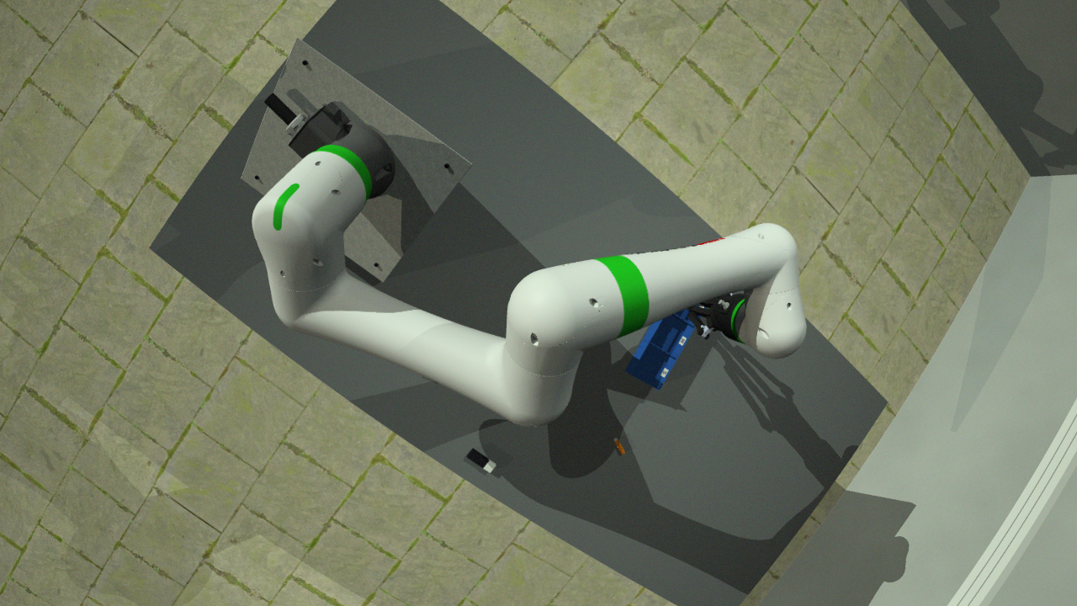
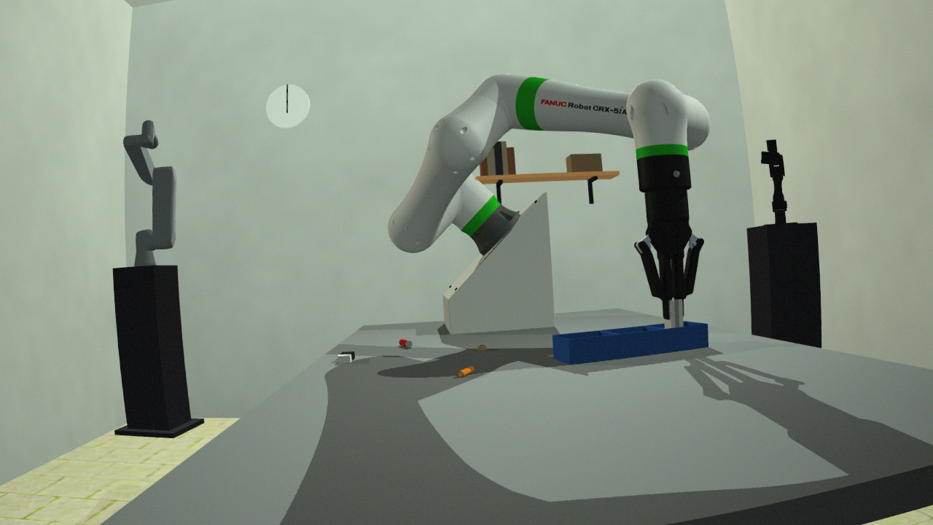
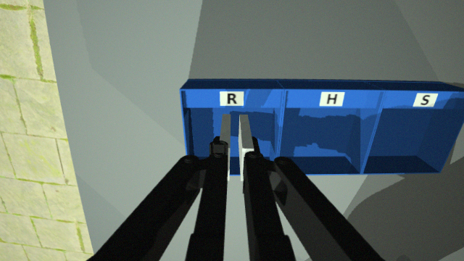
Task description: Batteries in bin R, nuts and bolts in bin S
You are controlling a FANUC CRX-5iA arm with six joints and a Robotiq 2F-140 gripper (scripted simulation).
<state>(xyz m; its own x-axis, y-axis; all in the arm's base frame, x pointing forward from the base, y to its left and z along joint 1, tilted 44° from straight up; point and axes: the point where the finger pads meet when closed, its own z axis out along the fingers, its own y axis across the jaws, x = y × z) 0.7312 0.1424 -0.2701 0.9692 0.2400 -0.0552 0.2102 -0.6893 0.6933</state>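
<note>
The brass nut is 34 cm to the right of my hand, 18 cm behind it and 5 cm below it. From my hand the other things lie so: orange battery: 35 cm to the right, 13 cm ahead, 4 cm below; yellow bolt: 22 cm behind, 16 cm to the right, 4 cm below; blue three-compartment bin: 8 cm to the right, 3 cm below, 2 cm ahead.
</note>
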